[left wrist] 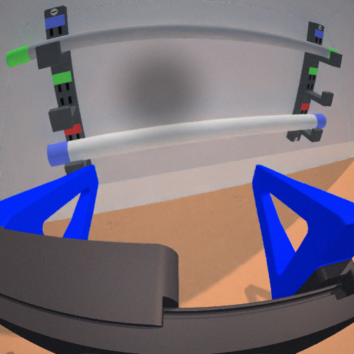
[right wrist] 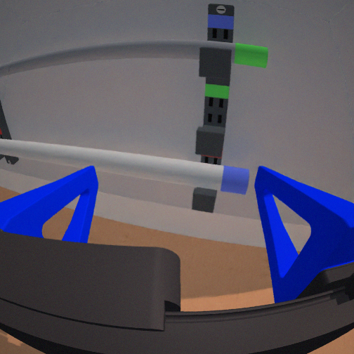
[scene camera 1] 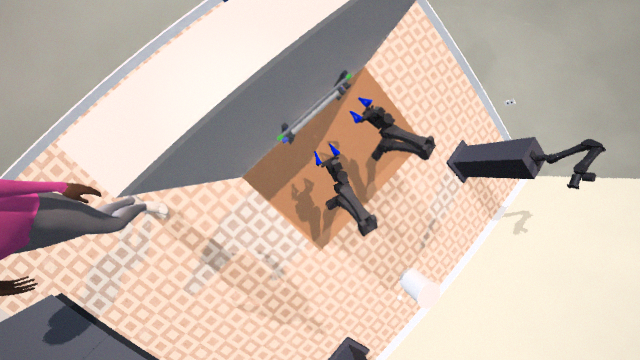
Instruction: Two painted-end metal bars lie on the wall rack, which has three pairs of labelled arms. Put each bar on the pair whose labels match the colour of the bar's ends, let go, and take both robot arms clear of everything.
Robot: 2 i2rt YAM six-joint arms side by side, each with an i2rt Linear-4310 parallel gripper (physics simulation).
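Frame: origin at the left arm's base, x right, y back, z down, level; centimetres.
Where they show: left gripper, fingertip midpoint: (scene camera 1: 322, 147); right gripper, fingertip midpoint: (scene camera 1: 354, 104); left arm's base, link origin: (scene camera 1: 338, 199); right arm's base, link origin: (scene camera 1: 380, 148).
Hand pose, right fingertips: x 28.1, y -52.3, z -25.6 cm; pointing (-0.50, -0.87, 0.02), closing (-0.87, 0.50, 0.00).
Things, the pixels of their centre, and the offset from my right fingertips. "spot": a spot on its surface instead. Level surfaces: height alone.
- green-ended bar, surface spot: (scene camera 1: 349, 76) spot: dx +0.7, dy -13.2, dz -6.5 cm
- blue-ended bar, surface spot: (scene camera 1: 285, 140) spot: dx -44.0, dy +0.4, dz +7.5 cm
- brown table top, surface height: dz +25.6 cm
The wall rack (left wrist: 64, 93) (right wrist: 216, 110) has blue labels at the top, green in the middle and red at the bottom. The green-ended bar (scene camera 1: 349, 76) (left wrist: 180, 31) (right wrist: 130, 49) is grey and lies across the top, blue-labelled arms. The blue-ended bar (scene camera 1: 285, 140) (left wrist: 190, 135) (right wrist: 115, 159) is whitish and lies along the bottom, red-labelled arms. The middle, green-labelled arms hold no bar. My left gripper (scene camera 1: 324, 149) (left wrist: 174, 173) is open and empty, in front of the rack below the blue-ended bar. My right gripper (scene camera 1: 355, 106) (right wrist: 176, 174) is open and empty, near that bar's right end.
The grey wall (scene camera 1: 225, 115) stands behind the rack. A brown table top (scene camera 1: 272, 185) lies under both arms. A person (scene camera 1: 55, 220) is at the left of the scene view, and a dark pedestal (scene camera 1: 500, 159) with another arm stands at the right. A white cylinder (scene camera 1: 419, 288) stands lower right.
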